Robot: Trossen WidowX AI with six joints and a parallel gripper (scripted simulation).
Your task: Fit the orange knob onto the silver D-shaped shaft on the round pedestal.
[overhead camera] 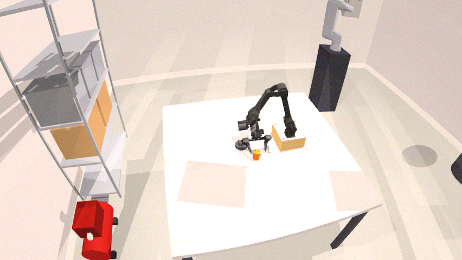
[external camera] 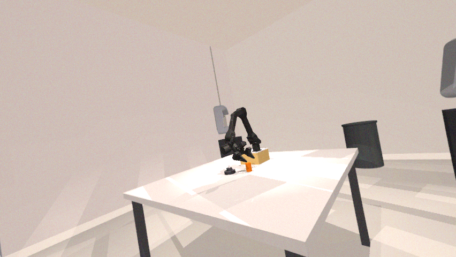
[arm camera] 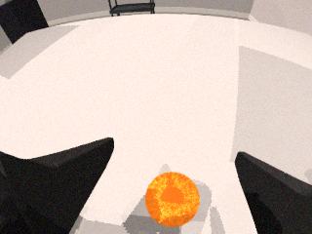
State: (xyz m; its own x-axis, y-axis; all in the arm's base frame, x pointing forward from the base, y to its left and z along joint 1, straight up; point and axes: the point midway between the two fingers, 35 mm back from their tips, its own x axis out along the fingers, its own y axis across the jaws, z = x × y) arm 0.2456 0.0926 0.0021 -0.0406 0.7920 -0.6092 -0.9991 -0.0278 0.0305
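Now: the orange knob 30 mm to the right of my gripper tip and 40 mm below it. Round my gripper tip: dark round pedestal (80 mm ahead, 150 mm to the right, 50 mm below).
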